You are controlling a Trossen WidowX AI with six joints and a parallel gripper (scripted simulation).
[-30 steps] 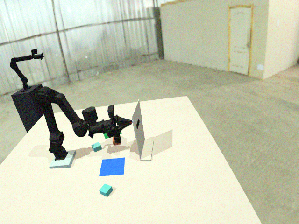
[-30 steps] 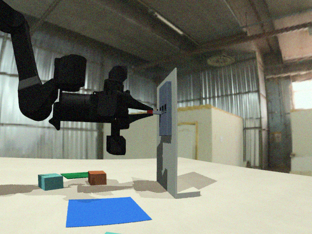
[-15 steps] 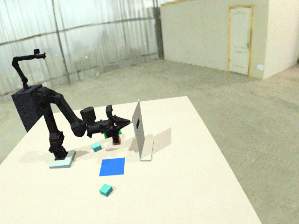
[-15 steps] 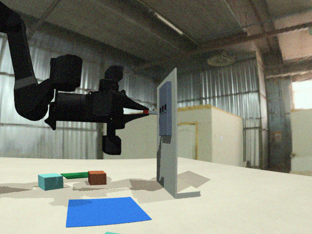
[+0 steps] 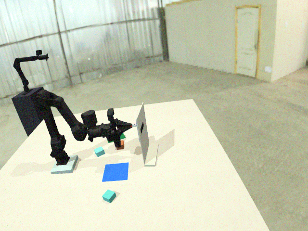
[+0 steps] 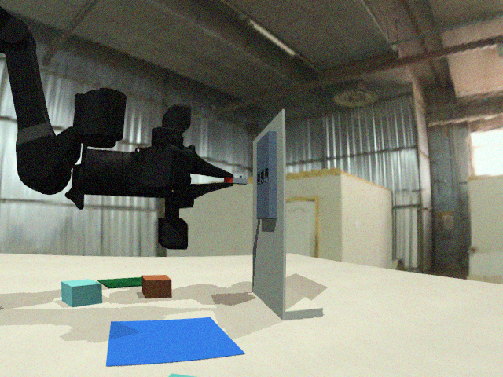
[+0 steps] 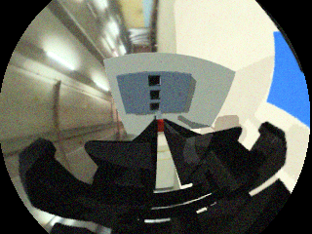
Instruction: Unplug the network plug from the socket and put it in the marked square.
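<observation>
Now: the blue marked square 18 cm below my gripper tip, 12 cm to the right of it and 10 cm behind it. Also, from my gripper tip: orange block: 16 cm below, 10 cm behind, 8 cm to the left; upright panel: 6 cm below, 5 cm ahead, 2 cm to the right; network plug: 1 cm ahead.
</observation>
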